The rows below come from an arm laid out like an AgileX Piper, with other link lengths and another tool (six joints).
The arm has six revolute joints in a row. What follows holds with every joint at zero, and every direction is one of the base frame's.
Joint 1 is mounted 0.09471 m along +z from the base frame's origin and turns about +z.
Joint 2 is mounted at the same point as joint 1 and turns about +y.
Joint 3 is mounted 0.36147 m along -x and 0.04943 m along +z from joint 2 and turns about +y.
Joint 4 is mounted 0.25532 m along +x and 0.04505 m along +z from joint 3 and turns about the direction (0.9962, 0, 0.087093).
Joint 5 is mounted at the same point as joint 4 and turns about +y.
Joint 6 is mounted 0.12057 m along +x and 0.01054 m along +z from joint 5 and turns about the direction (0.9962, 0, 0.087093).
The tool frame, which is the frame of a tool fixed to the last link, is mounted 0.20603 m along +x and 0.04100 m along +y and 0.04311 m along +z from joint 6; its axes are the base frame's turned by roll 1.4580, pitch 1.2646 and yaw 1.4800 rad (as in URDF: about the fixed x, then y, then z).
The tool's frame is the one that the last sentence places.
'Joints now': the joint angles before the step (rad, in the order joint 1, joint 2, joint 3, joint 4, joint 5, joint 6). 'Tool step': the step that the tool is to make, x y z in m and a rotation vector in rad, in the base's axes. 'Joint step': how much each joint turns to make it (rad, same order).
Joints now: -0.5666, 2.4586, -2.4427, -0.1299, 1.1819, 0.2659
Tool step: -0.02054, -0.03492, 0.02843, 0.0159, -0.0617, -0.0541
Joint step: -0.0779, -0.0365, -0.0001, 0.0579, -0.0070, -0.0203
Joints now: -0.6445, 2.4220, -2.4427, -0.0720, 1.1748, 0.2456
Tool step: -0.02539, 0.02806, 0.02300, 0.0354, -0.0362, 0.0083
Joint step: -0.0155, -0.1898, 0.3193, 0.0592, -0.1376, -0.0177
